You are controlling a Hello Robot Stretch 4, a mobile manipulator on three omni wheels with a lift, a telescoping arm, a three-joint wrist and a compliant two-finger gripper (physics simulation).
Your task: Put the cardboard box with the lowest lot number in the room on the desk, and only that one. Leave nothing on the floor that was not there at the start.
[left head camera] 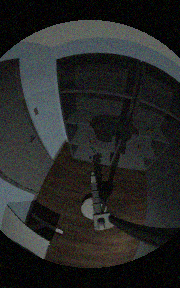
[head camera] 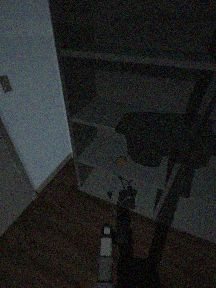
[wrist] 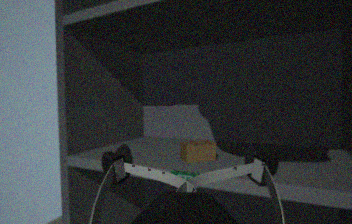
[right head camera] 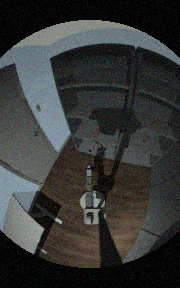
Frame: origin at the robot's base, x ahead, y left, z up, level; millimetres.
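Seen in the pictures: gripper, fingertip midpoint: point(left head camera: 94, 155) point(head camera: 120, 191) point(wrist: 187, 157) point(right head camera: 94, 148).
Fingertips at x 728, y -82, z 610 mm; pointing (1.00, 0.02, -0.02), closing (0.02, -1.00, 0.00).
Observation:
A point is followed by its place in that frame.
A small orange-brown cardboard box point(wrist: 198, 151) @(x 1081, y -101, z 537 mm) point(head camera: 121, 160) @(x 1100, y -107, z 557 mm) point(right head camera: 96, 134) @(x 1088, y -130, z 533 mm) sits on a lower shelf of the dark shelf unit point(wrist: 61, 100) @(x 1147, y 345, z 690 mm) point(head camera: 140, 60) @(x 972, y -133, z 1403 mm). A green label point(wrist: 183, 174) @(x 995, y -62, z 500 mm) on the shelf's front edge is partly hidden behind the gripper's linkage; its number cannot be read. My gripper point(wrist: 187, 157) @(x 728, y -82, z 610 mm) point(head camera: 123, 190) @(x 728, y -82, z 610 mm) is open, its fingers spread wide and empty. In the wrist view the box shows between and a little above the fingertips, farther back on the shelf. A pale-topped piece of furniture point(right head camera: 25, 220) point(left head camera: 22, 227) stands at lower left; I cannot tell if it is the desk.
A second shelf bay to the right holds small orange-brown things point(right head camera: 145, 140) @(x 852, y -1033, z 565 mm). A wall with a switch plate point(head camera: 5, 83) @(x 1183, y 789, z 1198 mm) and a door point(head camera: 10, 185) @(x 876, y 888, z 395 mm) are on the left. The shelf's left side panel stands near the fingers. Dark shadows fall over the shelves and wooden floor point(head camera: 60, 225) @(x 735, y 465, z -27 mm).

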